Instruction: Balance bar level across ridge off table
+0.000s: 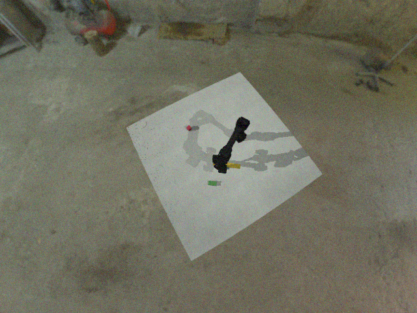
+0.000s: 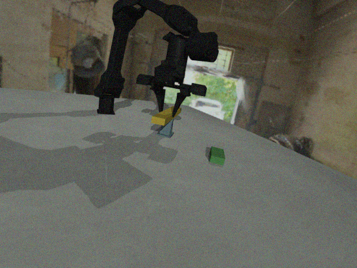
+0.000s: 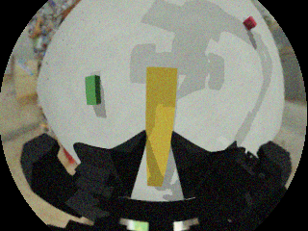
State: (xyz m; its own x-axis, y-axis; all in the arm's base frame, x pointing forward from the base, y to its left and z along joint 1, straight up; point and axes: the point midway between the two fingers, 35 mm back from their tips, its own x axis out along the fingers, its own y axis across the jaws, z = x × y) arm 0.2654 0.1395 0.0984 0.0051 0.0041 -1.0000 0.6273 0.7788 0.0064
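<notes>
Right now the yellow bar is 20 mm to the left of my gripper tip and 20 mm behind it. Round my gripper tip: green block: 150 mm ahead, 80 mm to the left, 60 mm below; small red cube: 460 mm to the right, 70 mm ahead, 50 mm below.
</notes>
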